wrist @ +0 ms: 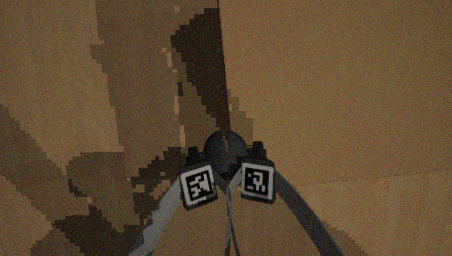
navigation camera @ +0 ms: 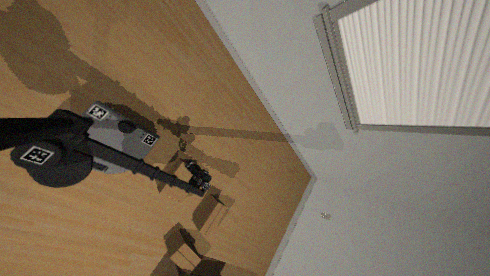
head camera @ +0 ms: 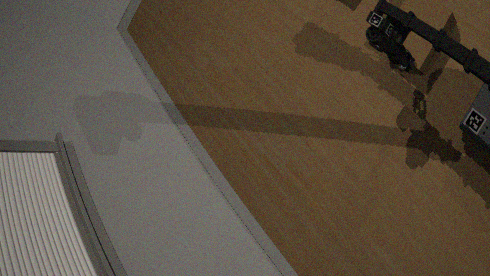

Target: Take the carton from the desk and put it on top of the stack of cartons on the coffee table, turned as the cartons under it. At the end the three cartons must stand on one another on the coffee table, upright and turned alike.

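Pixels of known places: gripper, fingertip midpoint: (wrist: 224, 150) (navigation camera: 187, 163) (head camera: 410, 65); robot's base, origin of the base link: (navigation camera: 126, 126).
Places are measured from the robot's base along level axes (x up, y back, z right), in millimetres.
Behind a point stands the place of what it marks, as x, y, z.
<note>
My gripper (head camera: 409, 65) {120, 20, 431} (wrist: 224, 150) {120, 20, 431} has its fingertips together and holds nothing that I can see. In the wrist view a plain brown flat-topped surface fills the upper right, its left edge ending by the fingertips; I cannot tell whether it is a tabletop or a carton. In the navigation view a light-brown carton (navigation camera: 184, 257) {181, 602, 802} with a seam along its top shows at the bottom, below the arm's end, with dark shapes around it. I cannot make out which piece of furniture it stands on. No stack can be told with certainty.
The grey base (navigation camera: 117, 141) {160, 87, 11} with marker tags lies beside the black arm (navigation camera: 150, 172) {478, 104, 164}. The grey wall (head camera: 165, 200) {408, -919, 860} (navigation camera: 380, 200) {866, -724, 2474} meets the wooden floor (head camera: 280, 190) {1, -727, 666} (navigation camera: 260, 170) {1, -291, 1289} in a corner. A pleated window blind (head camera: 40, 215) {984, -918, 823} (navigation camera: 420, 65) {1132, -931, 705} hangs there. Dark shadows cross the floor.
</note>
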